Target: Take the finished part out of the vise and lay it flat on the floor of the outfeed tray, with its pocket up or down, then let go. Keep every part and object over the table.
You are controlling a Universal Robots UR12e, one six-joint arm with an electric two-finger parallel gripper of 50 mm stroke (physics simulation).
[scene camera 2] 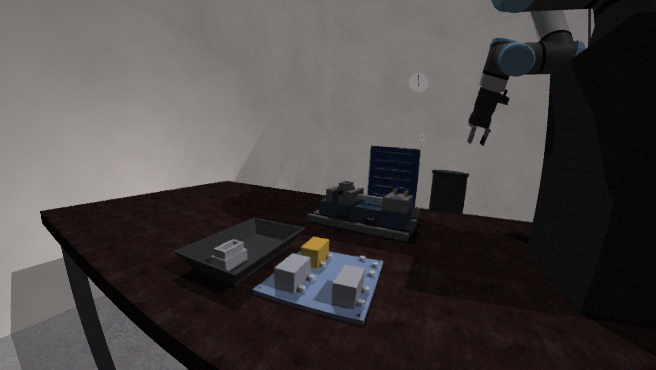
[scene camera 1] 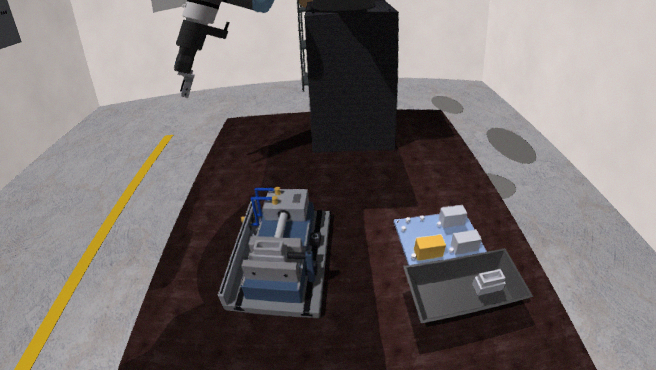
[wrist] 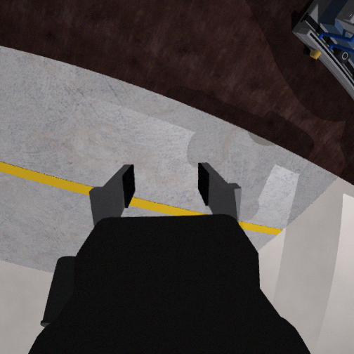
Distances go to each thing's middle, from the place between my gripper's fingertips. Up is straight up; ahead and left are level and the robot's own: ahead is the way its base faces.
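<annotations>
Grey vise [scene camera 2: 387, 218]: 280 mm ahead of my hand, 340 mm to the left of it, 240 mm below it. Light blue plate [scene camera 2: 317, 298]: 190 mm ahead of my hand, 680 mm to the left of it, 270 mm below it. Relative to the grey vise end block [scene camera 1: 298, 211], my gripper is far to the right of it, a good way short of it and a good way above it.
</annotations>
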